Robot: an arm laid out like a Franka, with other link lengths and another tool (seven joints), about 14 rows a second.
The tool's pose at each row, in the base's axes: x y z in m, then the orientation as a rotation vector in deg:
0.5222 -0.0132 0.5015 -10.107 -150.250 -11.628
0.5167 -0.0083 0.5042 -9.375 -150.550 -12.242
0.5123 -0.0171 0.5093 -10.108 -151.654 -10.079
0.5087 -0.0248 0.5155 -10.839 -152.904 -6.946
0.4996 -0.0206 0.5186 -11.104 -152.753 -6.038
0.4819 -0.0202 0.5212 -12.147 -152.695 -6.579
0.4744 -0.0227 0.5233 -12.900 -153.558 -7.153
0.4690 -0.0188 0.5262 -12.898 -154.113 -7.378
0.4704 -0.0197 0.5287 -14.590 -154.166 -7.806
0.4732 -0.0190 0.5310 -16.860 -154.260 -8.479
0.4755 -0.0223 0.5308 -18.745 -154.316 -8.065
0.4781 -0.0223 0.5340 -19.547 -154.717 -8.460
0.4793 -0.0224 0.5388 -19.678 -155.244 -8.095
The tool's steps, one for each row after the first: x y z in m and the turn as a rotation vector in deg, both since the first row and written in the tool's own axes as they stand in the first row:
0.0065 0.0042 0.0011 -0.300 -0.229 -0.663
0.0121 -0.0046 -0.0028 1.096 -1.376 0.136
0.0176 -0.0120 -0.0078 3.157 -2.702 1.087
0.0273 -0.0090 -0.0054 3.749 -2.594 1.457
0.0440 -0.0112 0.0008 3.174 -2.650 2.089
0.0513 -0.0146 0.0021 2.618 -3.589 2.401
0.0577 -0.0114 0.0028 2.454 -4.137 2.290
0.0577 -0.0117 -0.0002 1.839 -4.400 3.371
0.0564 -0.0103 -0.0034 0.945 -4.800 4.793
0.0541 -0.0132 -0.0049 0.881 -5.134 6.152
0.0534 -0.0125 -0.0089 0.453 -5.652 6.571
0.0547 -0.0118 -0.0136 0.680 -6.194 6.653

